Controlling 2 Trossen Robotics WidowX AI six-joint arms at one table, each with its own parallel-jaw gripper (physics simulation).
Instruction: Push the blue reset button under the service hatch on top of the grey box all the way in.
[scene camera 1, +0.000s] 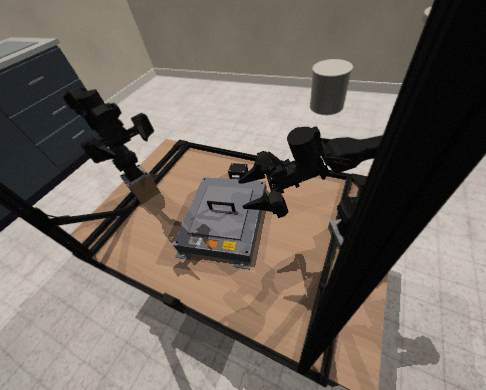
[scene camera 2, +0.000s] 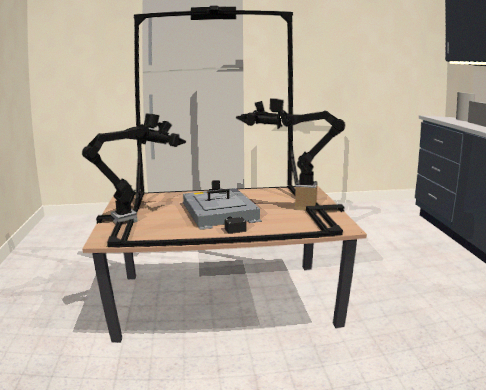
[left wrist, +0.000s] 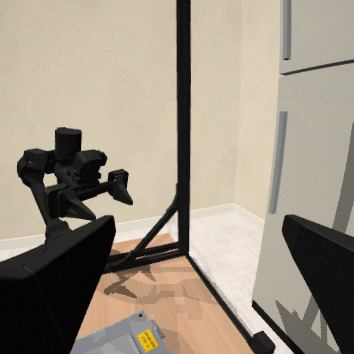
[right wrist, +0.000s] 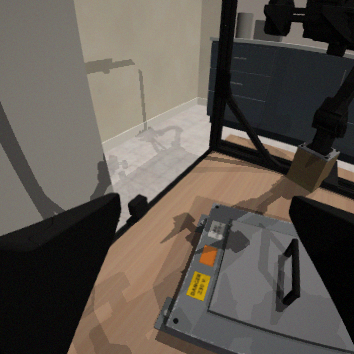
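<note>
The grey box (scene camera 1: 215, 256) (scene camera 2: 212, 219) (right wrist: 215, 332) sits on the table. Its hatch (scene camera 1: 227, 225) (right wrist: 250, 285) lies closed, flat on top, with a black handle (scene camera 1: 221, 202) (scene camera 2: 219, 190) (right wrist: 296, 270) standing up. The blue reset button does not show in any view; the area under the hatch is hidden. My right gripper (scene camera 1: 243, 194) (scene camera 2: 184, 141) (right wrist: 206, 203) is open and empty, above and to the side of the box. My left gripper (scene camera 2: 240, 118) (left wrist: 199, 223) is open and empty, high above the table.
A small black block (scene camera 1: 238, 170) (scene camera 2: 235, 224) stands beside the box. Orange (scene camera 1: 212, 244) (right wrist: 208, 255) and yellow (scene camera 1: 229, 245) (right wrist: 198, 286) labels lie along one box edge. A black frame surrounds the table, with tall posts (scene camera 2: 290, 100) (left wrist: 184, 125).
</note>
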